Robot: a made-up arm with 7 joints.
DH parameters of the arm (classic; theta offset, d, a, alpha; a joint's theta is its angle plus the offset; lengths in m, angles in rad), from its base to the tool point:
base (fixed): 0 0.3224 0.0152 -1.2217
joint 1: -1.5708 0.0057 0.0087 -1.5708
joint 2: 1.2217 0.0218 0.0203 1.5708
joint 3: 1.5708 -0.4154 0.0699 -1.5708
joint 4: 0 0.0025 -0.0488 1.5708
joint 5: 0 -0.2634 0.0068 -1.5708
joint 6: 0 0.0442 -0.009 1.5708
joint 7: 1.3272 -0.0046 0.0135 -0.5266
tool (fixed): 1.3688 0.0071 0 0
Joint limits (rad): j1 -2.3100..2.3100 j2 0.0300..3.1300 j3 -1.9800..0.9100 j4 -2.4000..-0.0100 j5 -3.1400..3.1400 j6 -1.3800..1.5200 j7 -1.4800..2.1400
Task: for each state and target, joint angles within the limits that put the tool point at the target. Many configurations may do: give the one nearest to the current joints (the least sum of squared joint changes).
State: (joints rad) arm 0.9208 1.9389 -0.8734 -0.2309 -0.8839 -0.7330 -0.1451
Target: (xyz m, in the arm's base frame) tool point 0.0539 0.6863 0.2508
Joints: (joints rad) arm 0.5802 1.7430 -0.7409 -0.5346 -0.8800 -0.7433 -0.1270
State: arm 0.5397 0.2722 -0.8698 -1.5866 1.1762 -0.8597 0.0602
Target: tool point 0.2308 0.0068 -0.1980
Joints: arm 0.2431 0.4231 -0.6298 -1.9157 1.1105 -0.8648 0.0474
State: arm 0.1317 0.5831 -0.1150 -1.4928 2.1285 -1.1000 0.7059
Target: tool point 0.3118 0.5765 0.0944
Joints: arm 0.0340 1.1914 0.1508 -1.1643 2.0390 -1.1433 0.7063
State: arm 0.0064 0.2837 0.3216 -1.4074 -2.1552 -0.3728 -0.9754
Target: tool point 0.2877 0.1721 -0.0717
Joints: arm 0.1710 0.2414 0.3483 -1.7342 -2.1027 -0.3767 -0.9614
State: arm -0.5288 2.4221 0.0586 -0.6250 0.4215 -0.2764 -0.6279
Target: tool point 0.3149 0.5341 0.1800
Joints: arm 0.0965 1.5440 -0.4648 -1.3630 0.2456 -0.2703 -0.6922
